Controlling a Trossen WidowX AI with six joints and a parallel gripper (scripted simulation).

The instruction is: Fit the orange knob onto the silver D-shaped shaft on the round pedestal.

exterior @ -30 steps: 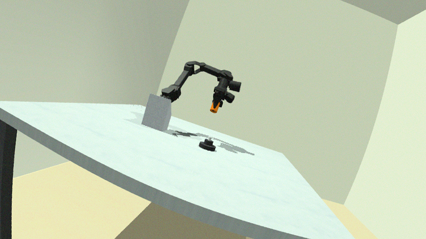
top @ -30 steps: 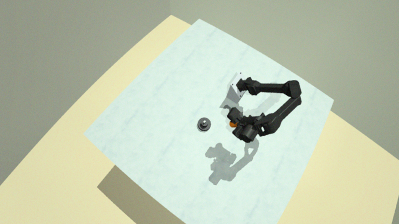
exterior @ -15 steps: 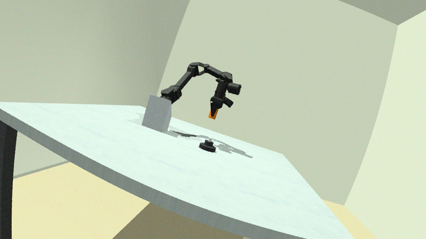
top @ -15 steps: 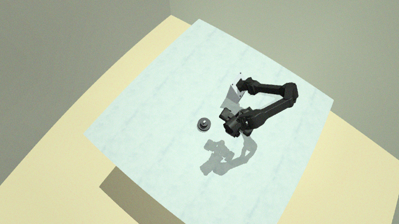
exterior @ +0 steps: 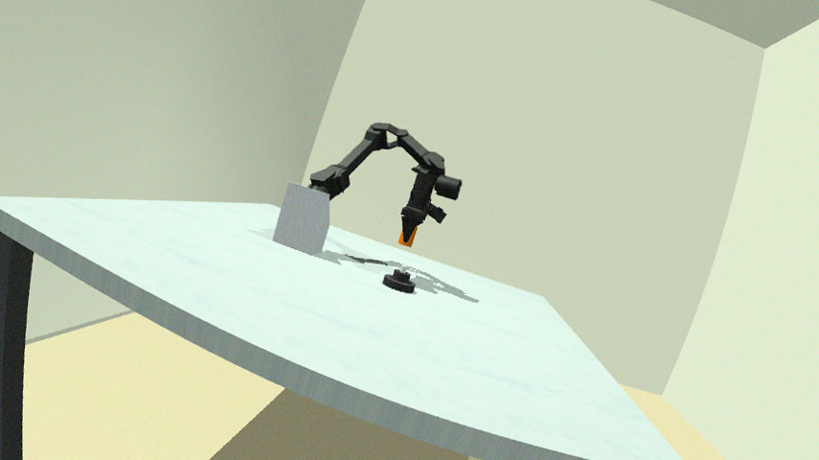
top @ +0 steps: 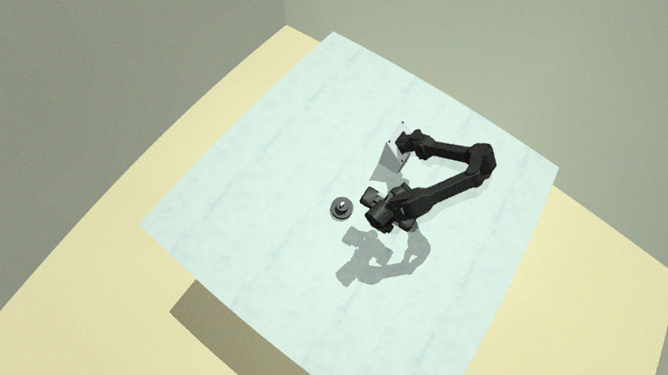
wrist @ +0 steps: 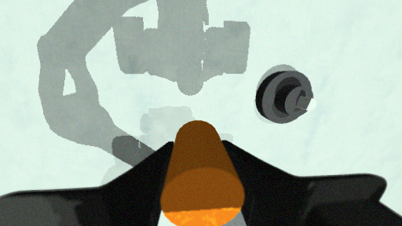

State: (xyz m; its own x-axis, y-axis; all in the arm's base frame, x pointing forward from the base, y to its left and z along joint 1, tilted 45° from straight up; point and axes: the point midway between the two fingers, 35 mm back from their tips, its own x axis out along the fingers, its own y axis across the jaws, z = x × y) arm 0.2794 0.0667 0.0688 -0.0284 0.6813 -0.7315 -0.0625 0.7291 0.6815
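My gripper tip is 3 cm short of the round dark pedestal, 15 cm to the left of it and 7 cm above it. The rest, counted from my gripper tip: orange knob (3 cm above).
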